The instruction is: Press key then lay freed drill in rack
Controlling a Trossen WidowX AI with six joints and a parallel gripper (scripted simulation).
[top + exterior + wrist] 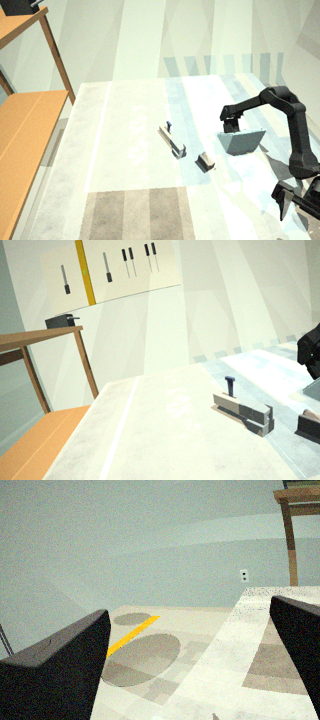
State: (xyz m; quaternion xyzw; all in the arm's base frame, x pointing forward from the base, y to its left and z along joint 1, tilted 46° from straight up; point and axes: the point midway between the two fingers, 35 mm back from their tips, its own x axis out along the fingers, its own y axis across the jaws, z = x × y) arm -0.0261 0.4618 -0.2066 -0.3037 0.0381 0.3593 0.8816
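Now: the blue key 28 cm ahead of my gripper tip, 50 cm to the right of it and 16 cm below it. Round my gripper tip: fixture block (26 cm ahead, 47 cm to the right, 21 cm below); then drill (25 cm ahead, 45 cm to the right, 20 cm below); then rack (11 cm ahead, 36 cm to the right, 23 cm below).
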